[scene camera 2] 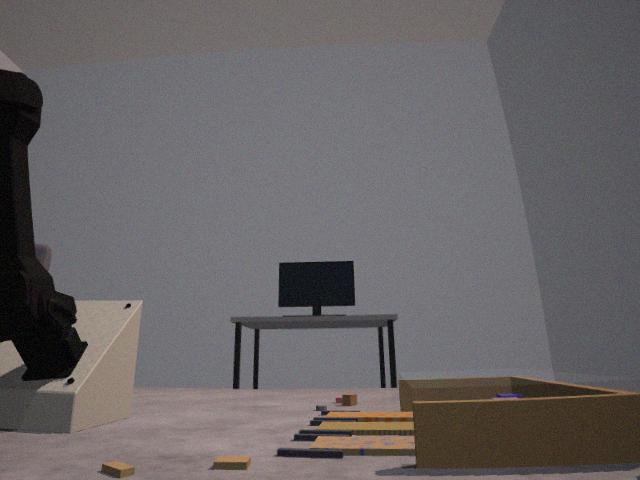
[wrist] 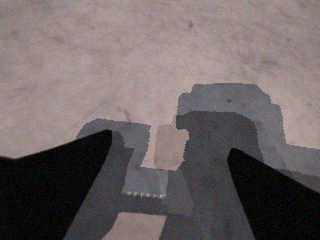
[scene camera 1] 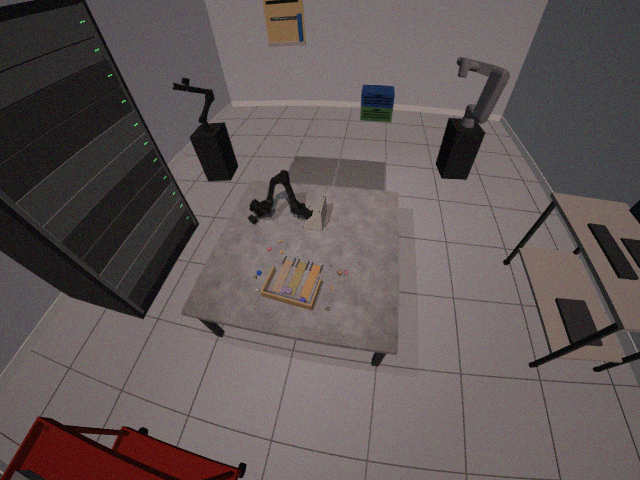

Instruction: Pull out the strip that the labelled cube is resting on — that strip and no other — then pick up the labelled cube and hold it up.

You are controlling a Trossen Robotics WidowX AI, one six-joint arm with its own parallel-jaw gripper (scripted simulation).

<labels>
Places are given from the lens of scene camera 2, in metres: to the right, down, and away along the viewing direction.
wooden tray (scene camera 2: 515,416): 0.16, 0.15, 0.29
</labels>
